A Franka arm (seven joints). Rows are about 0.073 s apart.
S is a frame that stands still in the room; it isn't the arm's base.
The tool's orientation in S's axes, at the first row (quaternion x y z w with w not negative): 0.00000, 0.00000, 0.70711, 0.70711
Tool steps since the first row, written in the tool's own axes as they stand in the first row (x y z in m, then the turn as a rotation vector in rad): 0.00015, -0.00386, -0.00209, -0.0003, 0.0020, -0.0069; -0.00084, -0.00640, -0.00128, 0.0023, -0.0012, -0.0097; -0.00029, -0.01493, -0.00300, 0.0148, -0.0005, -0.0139; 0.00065, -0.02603, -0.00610, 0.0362, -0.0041, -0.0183; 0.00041, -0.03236, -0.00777, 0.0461, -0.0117, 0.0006; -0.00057, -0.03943, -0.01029, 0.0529, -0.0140, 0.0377; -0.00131, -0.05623, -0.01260, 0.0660, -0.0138, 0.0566; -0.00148, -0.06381, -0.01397, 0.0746, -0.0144, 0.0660; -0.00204, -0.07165, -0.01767, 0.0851, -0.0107, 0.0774; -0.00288, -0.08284, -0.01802, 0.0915, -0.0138, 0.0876
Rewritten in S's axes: 0.00386, 0.00015, -0.00209, -0.0020, -0.0003, -0.0069; 0.00640, -0.00084, -0.00128, 0.0012, 0.0023, -0.0097; 0.01493, -0.00029, -0.00300, 0.0005, 0.0148, -0.0139; 0.02603, 0.00065, -0.00610, 0.0041, 0.0362, -0.0183; 0.03236, 0.00041, -0.00777, 0.0117, 0.0461, 0.0006; 0.03943, -0.00057, -0.01029, 0.0140, 0.0529, 0.0377; 0.05623, -0.00131, -0.01260, 0.0138, 0.0660, 0.0566; 0.06381, -0.00148, -0.01397, 0.0144, 0.0746, 0.0660; 0.07165, -0.00204, -0.01767, 0.0107, 0.0851, 0.0774; 0.08284, -0.00288, -0.01802, 0.0138, 0.0915, 0.0876
